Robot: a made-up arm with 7 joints.
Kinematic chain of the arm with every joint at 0, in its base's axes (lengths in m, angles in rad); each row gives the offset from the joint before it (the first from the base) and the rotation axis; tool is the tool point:
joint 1: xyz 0 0 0 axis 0 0.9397 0.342
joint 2: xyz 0 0 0 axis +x
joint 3: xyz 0 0 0 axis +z
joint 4: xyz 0.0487 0 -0.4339 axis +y
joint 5: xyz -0.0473 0 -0.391 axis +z
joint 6: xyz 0 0 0 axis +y
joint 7: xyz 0 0 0 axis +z
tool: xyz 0 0 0
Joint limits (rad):
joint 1: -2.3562..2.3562
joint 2: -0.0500..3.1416
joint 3: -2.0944..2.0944
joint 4: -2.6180..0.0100
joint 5: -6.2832..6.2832
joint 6: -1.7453..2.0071
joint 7: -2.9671..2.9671
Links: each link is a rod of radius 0.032 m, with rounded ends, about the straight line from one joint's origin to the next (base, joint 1, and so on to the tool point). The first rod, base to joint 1, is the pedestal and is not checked.
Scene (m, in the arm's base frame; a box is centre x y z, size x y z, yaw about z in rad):
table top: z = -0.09
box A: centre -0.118 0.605 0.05 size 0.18 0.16 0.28 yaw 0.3
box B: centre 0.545 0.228 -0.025 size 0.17 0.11 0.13 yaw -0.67
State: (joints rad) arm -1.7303 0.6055 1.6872 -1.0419 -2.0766 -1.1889 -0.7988
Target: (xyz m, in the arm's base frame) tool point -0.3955 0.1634 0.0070
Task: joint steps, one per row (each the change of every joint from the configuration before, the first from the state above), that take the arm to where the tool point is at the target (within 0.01 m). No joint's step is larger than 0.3 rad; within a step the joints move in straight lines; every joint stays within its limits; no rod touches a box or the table.
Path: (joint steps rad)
1: 0.0227 0.2580 -0.1495 -0.0964 0.1453 0.0468 -0.0234
2: 0.0227 0.2580 -0.1495 -0.0965 0.1452 0.0468 -0.0233
3: 0.0227 0.2579 -0.1495 -0.0964 0.1453 0.0468 -0.0234
4: 0.0227 0.2580 -0.1495 -0.0964 0.1453 0.0468 -0.0234
5: -0.0059 0.1410 0.1739 -0.2893 -0.1937 -0.0624 0.0312
6: -0.0058 0.1409 0.1740 -0.2892 -0.1937 -0.0624 0.0311
7: -0.0059 0.1410 0.1740 -0.2893 -0.1937 -0.0624 0.0312

